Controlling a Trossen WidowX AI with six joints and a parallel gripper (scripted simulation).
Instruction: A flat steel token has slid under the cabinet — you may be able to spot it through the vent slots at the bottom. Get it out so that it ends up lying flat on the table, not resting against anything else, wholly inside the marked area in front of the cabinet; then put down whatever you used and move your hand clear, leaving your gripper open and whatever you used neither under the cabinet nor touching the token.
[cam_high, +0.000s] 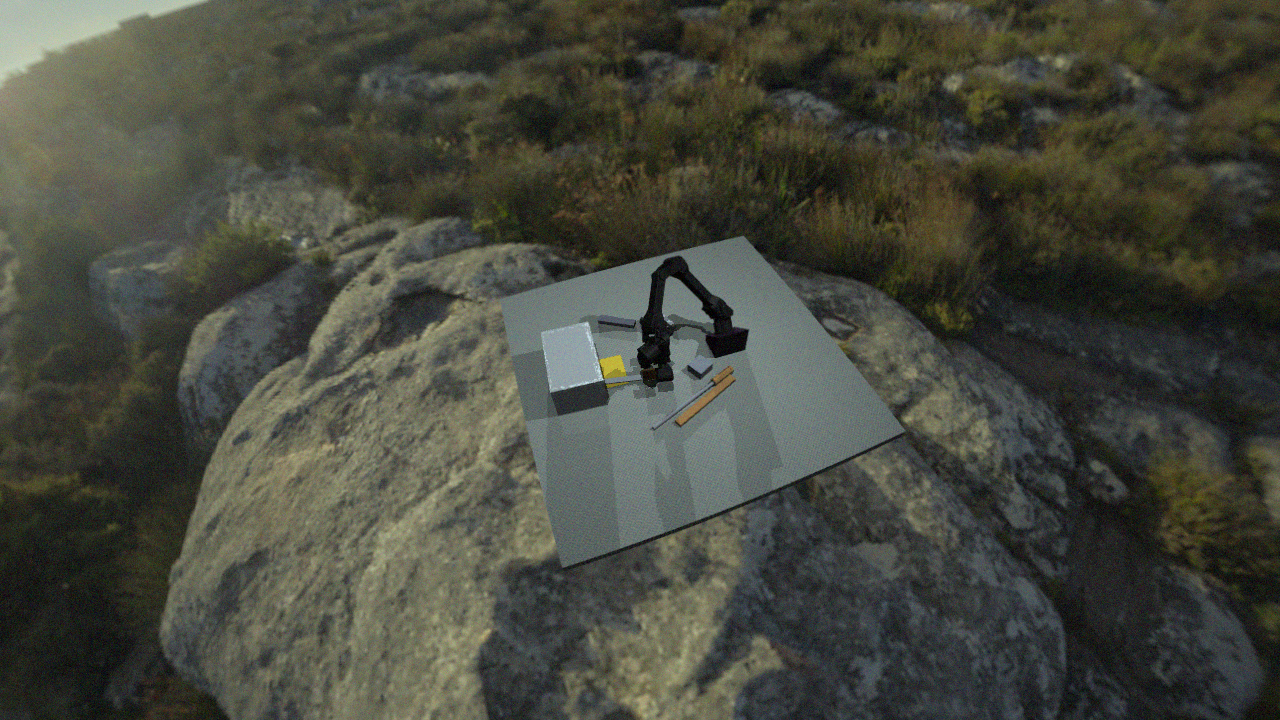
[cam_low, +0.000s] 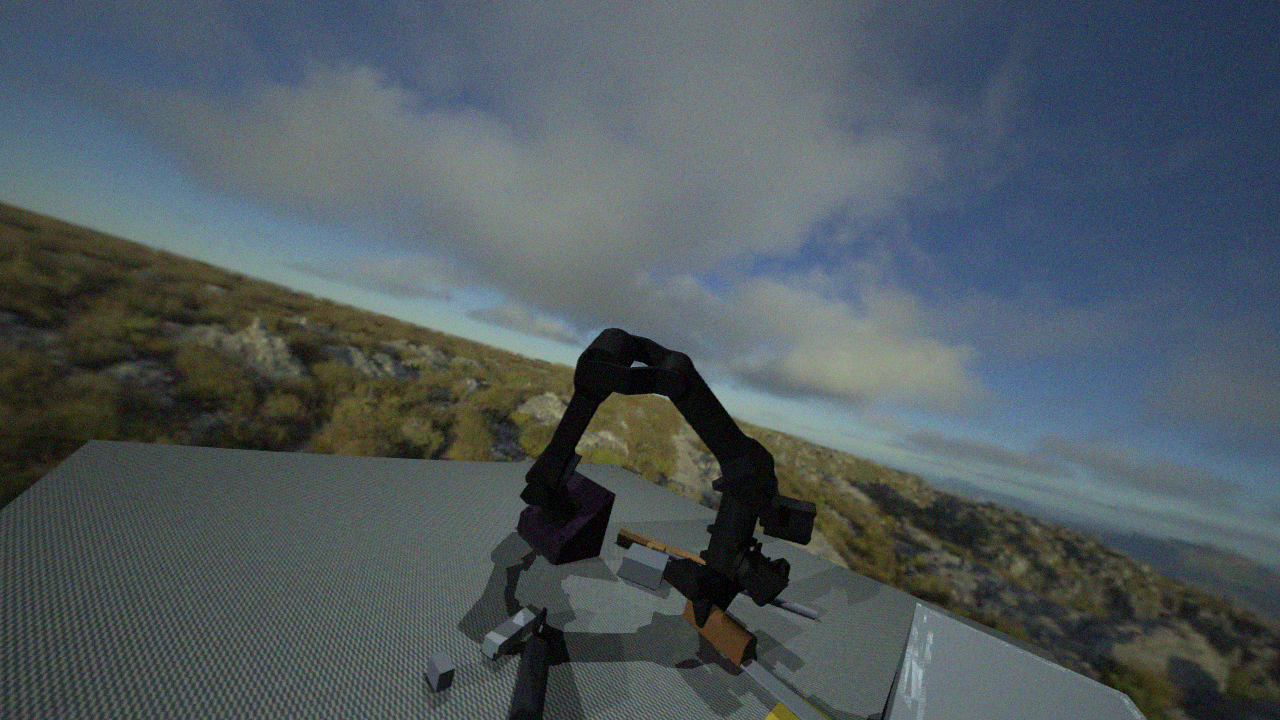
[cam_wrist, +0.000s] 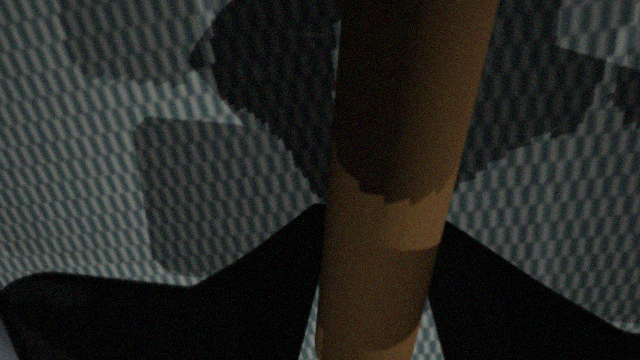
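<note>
Now: gripper tip 15 cm past the grey block, 4 cm to the right of it and 1 cm below it. From my gripper tip the other things lie so: grey bar (24 cm to the right, 14 cm behind); small grey cube (34 cm to the right, 13 cm behind); wooden stick (18 cm to the left, 10 cm behind).
</note>
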